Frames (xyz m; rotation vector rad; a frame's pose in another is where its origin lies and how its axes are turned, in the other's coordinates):
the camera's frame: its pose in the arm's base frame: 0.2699 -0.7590 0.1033 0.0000 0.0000 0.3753
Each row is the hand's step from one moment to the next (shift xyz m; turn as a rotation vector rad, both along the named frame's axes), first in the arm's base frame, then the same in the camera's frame.
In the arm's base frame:
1: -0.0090 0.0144 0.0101 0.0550 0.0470 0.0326
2: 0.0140 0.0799 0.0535 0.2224 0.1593 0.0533
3: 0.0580 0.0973 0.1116 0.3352 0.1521 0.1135
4: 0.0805 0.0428 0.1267 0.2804 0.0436 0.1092
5: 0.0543 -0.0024 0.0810 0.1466 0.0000 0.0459
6: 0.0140 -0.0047 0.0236 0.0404 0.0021 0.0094
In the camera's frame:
1: -0.0031 0.0167 0.0101 0.0684 0.0236 0.0326
2: 0.0423 0.0692 0.0535 0.2653 0.0667 0.0533
3: 0.0896 0.0693 0.1116 0.3676 0.0186 0.1135
4: 0.0906 0.0103 0.1267 0.2769 -0.0622 0.1092
5: 0.0496 -0.0221 0.0810 0.1364 -0.0537 0.0459
6: 0.0113 -0.0095 0.0236 0.0384 -0.0129 0.0094

